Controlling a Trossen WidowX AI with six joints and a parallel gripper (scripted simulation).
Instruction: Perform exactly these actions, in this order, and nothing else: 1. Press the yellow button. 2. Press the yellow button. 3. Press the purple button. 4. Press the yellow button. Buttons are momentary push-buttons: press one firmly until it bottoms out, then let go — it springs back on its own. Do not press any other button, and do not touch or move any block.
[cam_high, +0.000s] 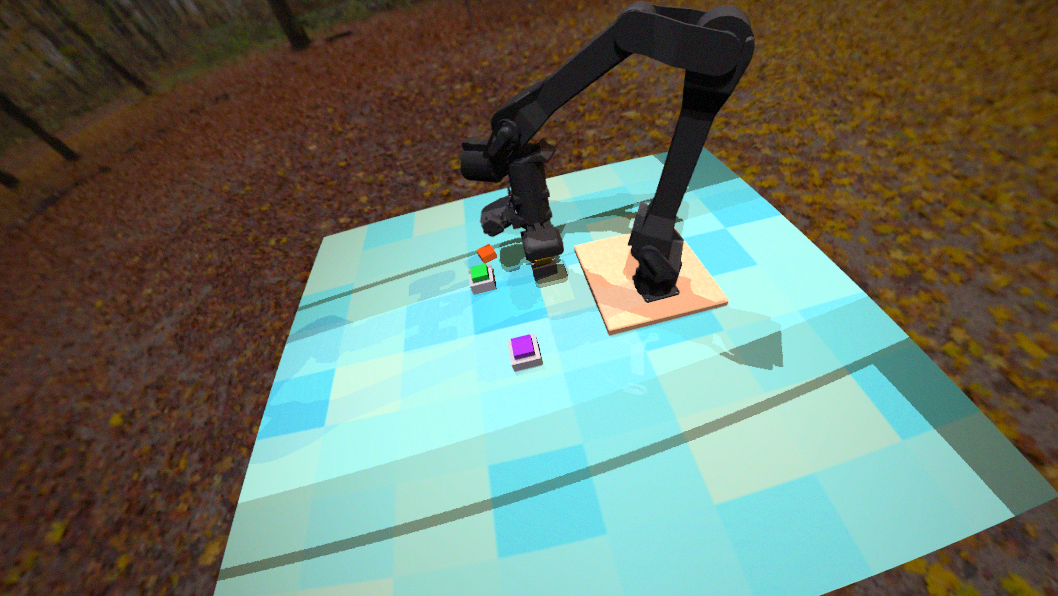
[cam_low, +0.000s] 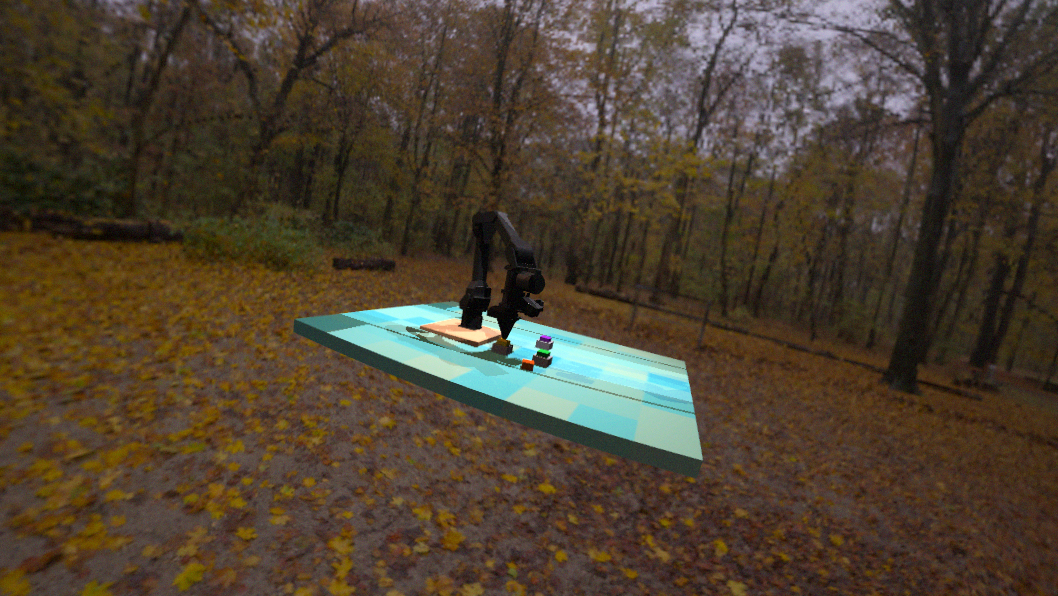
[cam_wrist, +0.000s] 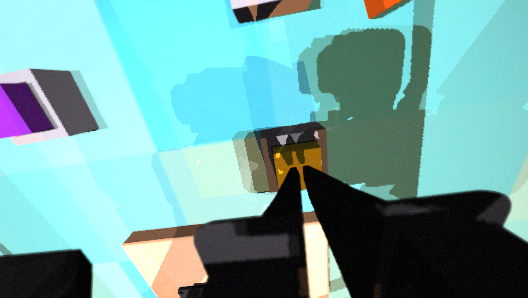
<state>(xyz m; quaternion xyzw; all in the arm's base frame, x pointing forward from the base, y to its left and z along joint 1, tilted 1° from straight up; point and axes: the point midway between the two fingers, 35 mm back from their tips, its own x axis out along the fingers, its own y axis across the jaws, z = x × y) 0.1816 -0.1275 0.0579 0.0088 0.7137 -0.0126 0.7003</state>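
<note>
Right now my gripper tip is 1 cm above the yellow button. From my gripper tip the other things lie so: purple button 19 cm to the left, 7 cm ahead, 1 cm below; then green button 13 cm ahead, 1 cm below; then orange block 11 cm ahead, 8 cm to the right, 3 cm below.
</note>
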